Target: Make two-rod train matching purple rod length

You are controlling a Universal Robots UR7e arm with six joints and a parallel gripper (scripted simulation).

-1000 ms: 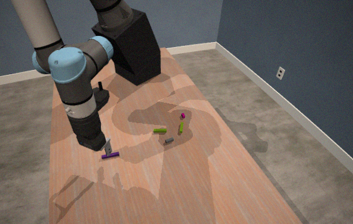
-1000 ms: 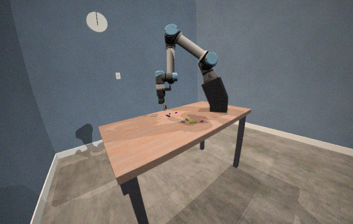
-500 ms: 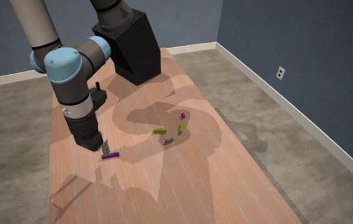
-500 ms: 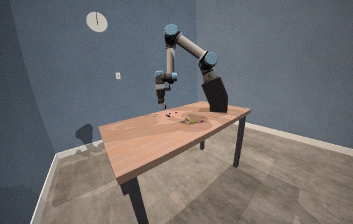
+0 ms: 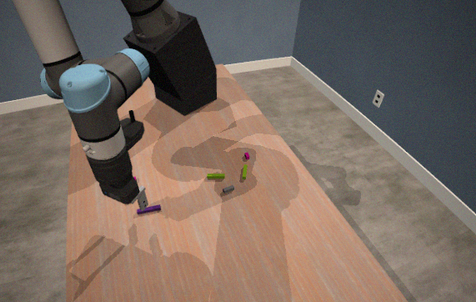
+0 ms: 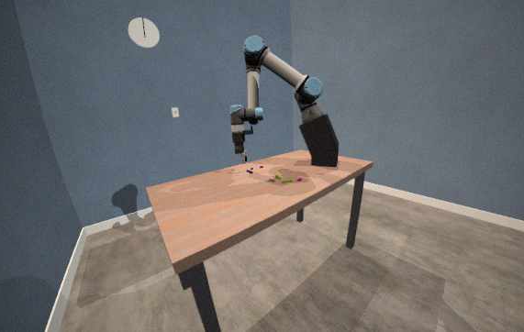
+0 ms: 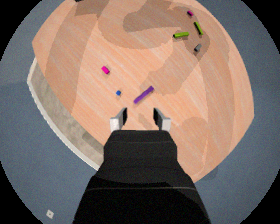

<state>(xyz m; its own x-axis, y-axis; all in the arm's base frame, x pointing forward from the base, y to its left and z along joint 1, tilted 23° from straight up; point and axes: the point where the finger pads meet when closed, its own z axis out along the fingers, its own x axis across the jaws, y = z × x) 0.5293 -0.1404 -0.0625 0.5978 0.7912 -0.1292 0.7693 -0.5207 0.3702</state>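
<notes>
The blue rod lies 60 mm behind my hand, 20 mm to the right of it and 80 mm below it. Also, from my hand: purple rod (20 mm behind, 20 mm to the left, 80 mm below); grey rod (40 mm behind, 240 mm to the left, 80 mm below).
</notes>
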